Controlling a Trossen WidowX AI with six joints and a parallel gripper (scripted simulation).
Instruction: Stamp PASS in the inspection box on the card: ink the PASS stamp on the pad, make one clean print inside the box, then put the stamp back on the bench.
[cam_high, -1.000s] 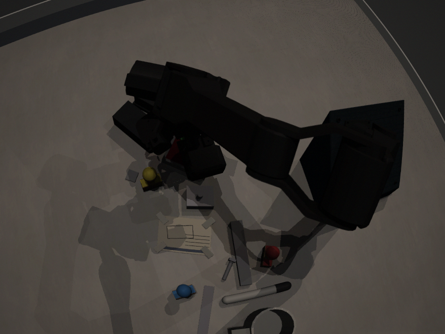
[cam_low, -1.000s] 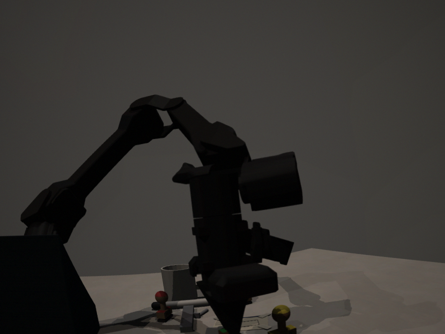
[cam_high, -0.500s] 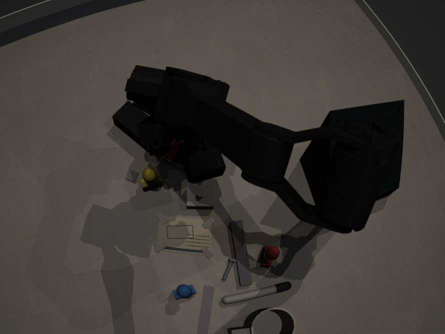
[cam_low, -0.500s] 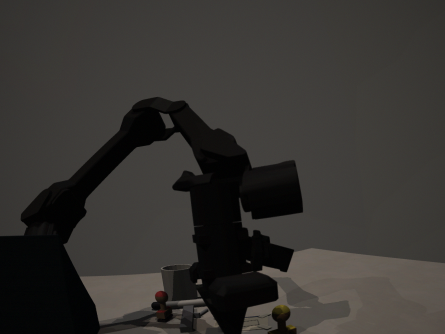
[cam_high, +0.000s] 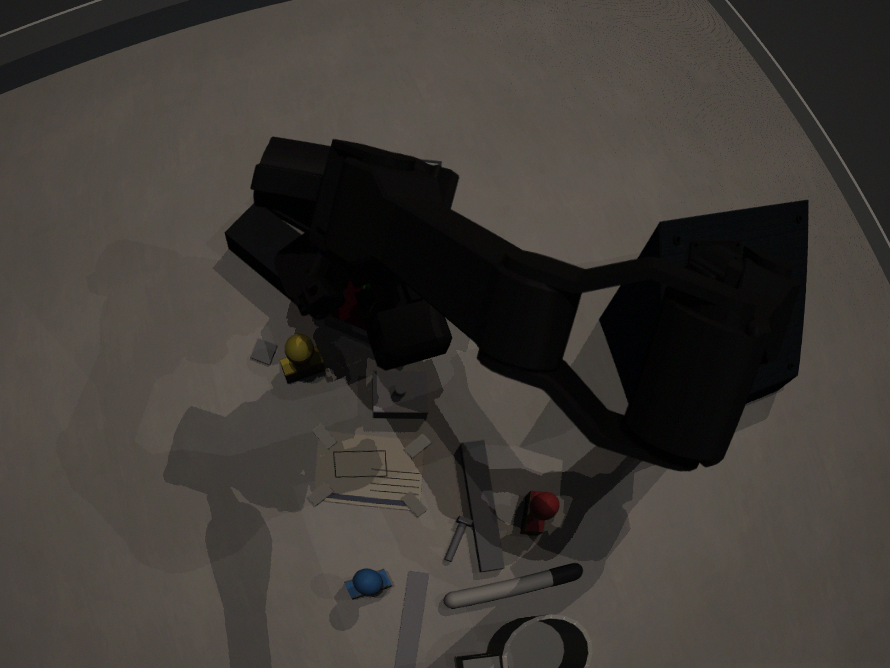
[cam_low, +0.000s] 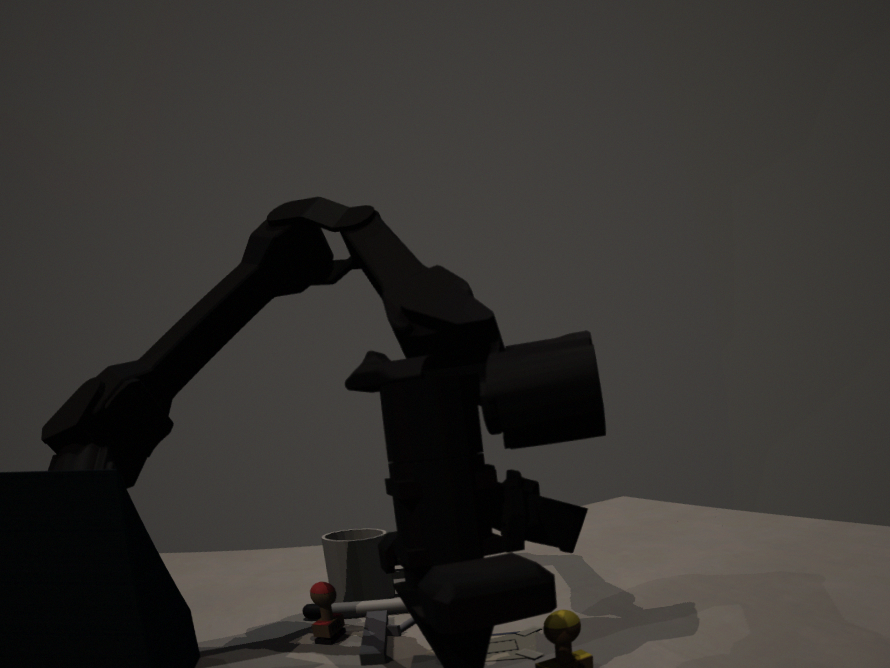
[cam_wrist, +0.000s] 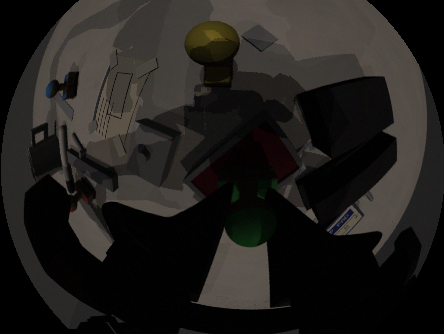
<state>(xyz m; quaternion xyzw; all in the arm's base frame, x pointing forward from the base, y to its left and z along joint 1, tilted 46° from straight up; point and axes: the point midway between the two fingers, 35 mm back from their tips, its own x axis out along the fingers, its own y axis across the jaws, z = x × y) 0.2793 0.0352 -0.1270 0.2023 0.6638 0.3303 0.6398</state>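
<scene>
Now: the green-knobbed stamp right at my gripper tip. Round my gripper tip: red ink pad (4 cm below); blue pad tin (15 cm to the right, 4 cm behind, 3 cm below); yellow stamp (8 cm ahead, 5 cm to the left, 2 cm below).
</scene>
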